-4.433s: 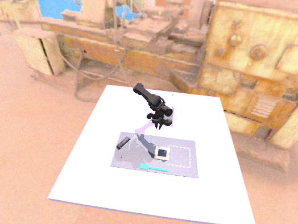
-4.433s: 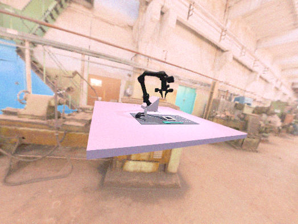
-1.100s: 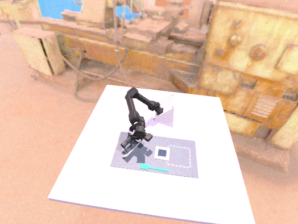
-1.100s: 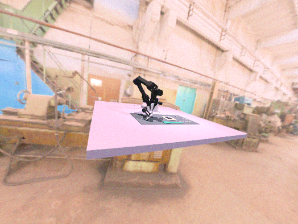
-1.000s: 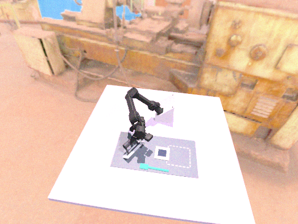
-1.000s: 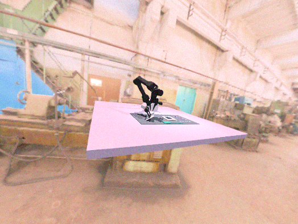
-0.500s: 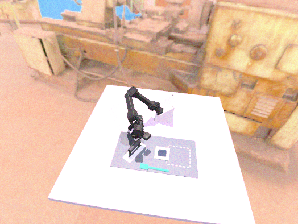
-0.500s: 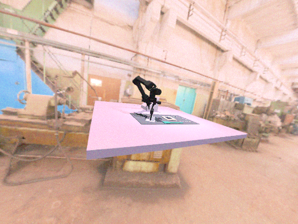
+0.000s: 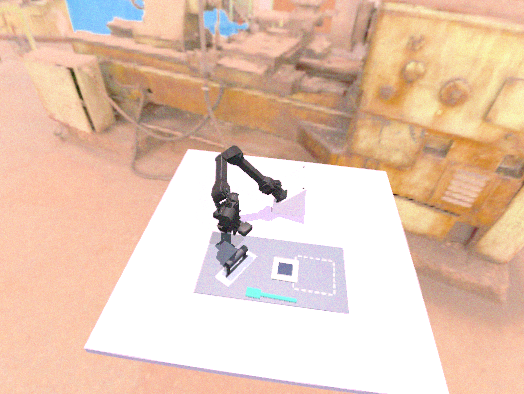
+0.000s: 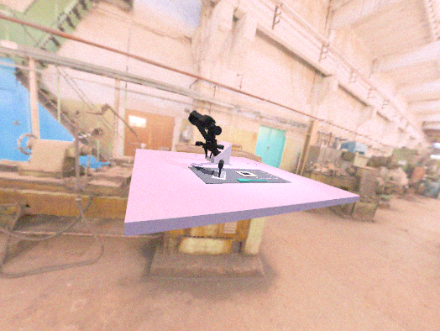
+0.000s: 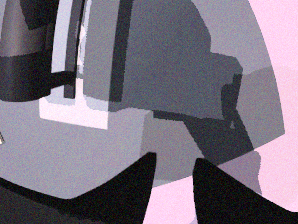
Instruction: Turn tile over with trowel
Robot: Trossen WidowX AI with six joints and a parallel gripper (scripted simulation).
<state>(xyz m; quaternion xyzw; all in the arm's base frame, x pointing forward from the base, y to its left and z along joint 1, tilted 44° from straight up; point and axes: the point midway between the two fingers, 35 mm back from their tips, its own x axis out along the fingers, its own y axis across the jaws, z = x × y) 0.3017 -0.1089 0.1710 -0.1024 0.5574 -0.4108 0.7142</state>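
Now: the trowel 10 cm ahead of my gripper tip, 5 cm to the left of it and 4 cm below it. Round my gripper tip: teal flat tool: 24 cm ahead, 19 cm to the left, 8 cm below; grey mat: 10 cm ahead, 21 cm to the left, 10 cm below; white tile: 9 cm ahead, 26 cm to the left, 8 cm below.
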